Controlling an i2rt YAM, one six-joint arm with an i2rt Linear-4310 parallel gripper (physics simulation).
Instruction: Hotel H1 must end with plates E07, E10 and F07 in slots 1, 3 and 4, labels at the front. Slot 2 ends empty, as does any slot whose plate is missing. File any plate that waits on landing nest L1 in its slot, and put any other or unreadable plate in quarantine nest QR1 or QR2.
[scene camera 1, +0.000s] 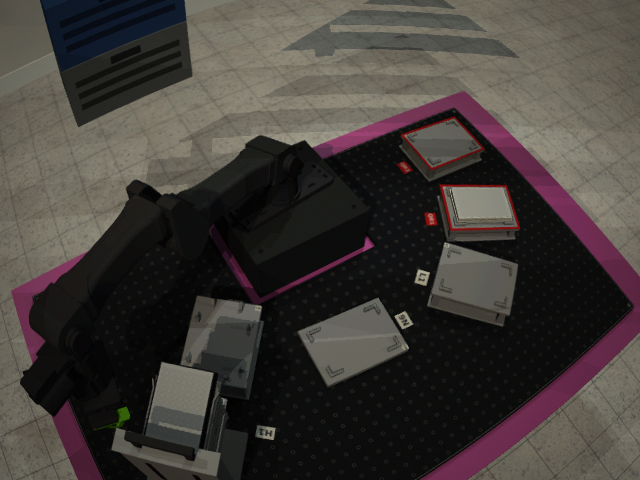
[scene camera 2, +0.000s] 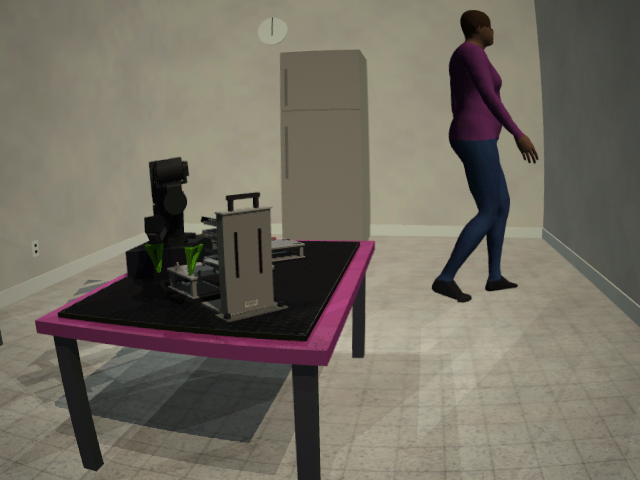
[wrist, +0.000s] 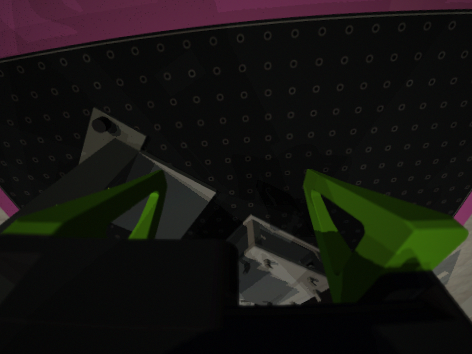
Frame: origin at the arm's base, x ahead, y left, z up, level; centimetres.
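Seen in the pictures: gripper, fingertip midpoint: (scene camera 1: 109, 401) (scene camera 2: 174, 273) (wrist: 235, 177); arm's base, link origin: (scene camera 1: 282, 196).
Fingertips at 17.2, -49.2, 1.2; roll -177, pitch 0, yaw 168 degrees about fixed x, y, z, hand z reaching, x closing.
Offsets run from my fingertips to a thing's top centre, as dx, dy, dz. "*": to the spot under its first point.
Hotel H1 (scene camera 1: 206, 463) (scene camera 2: 245, 268) (wrist: 75, 180) stands at the table's near left corner in scene camera 1. A pale plate or cover {+12.3, +9.7, +12.6} (scene camera 1: 180, 395) shows at its top; slot contents and labels cannot be read. My gripper (scene camera 1: 116, 417) (scene camera 2: 175, 272) (wrist: 235, 177) is open and empty, above the mat beside the hotel. Landing nest L1 {+17.7, +68.7, -4.9} (scene camera 1: 475, 276) is bare. Quarantine nest QR1 {* +3.8, +75.7, -9.9} (scene camera 1: 448, 227), red-rimmed, bears a pale plate {+5.8, +83.1, -5.1} (scene camera 1: 481, 203) with no readable label. Quarantine nest QR2 {-12.3, +90.6, -5.9} (scene camera 1: 442, 142), farther back, is bare.
A raised nest with pins {-0.8, +23.4, -2.9} (scene camera 1: 235, 330) (wrist: 280, 280) stands close beside the hotel. A low flat nest {+11.2, +43.5, -8.7} (scene camera 1: 354, 341) lies mid-mat by the label N6 {* +13.5, +53.7, -10.5} (scene camera 1: 403, 320). The arm's black base box (scene camera 1: 310, 227) stands behind. A carry handle {* +17.8, +3.1, +18.3} (scene camera 2: 242, 196) tops the hotel.
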